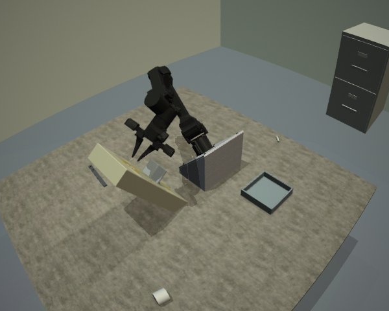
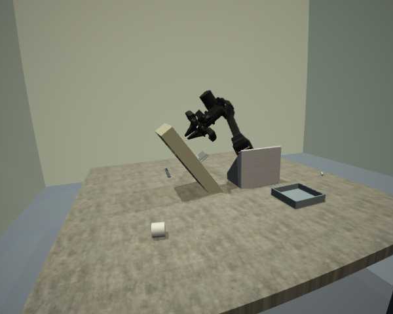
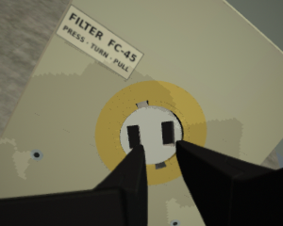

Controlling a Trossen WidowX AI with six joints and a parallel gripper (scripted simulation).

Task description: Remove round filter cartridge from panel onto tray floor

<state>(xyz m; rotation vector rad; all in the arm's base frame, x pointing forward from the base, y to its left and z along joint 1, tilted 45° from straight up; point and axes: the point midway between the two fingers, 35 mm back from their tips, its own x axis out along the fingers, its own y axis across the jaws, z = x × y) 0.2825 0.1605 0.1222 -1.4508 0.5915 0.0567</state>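
Now: the white round filter cartridge 3 cm below my gripper tip and 3 cm ahead of it. Round my gripper tip: beige service panel (10 cm below, 1 cm behind); grey-blue tray (41 cm behind, 25 cm to the left, 24 cm below).
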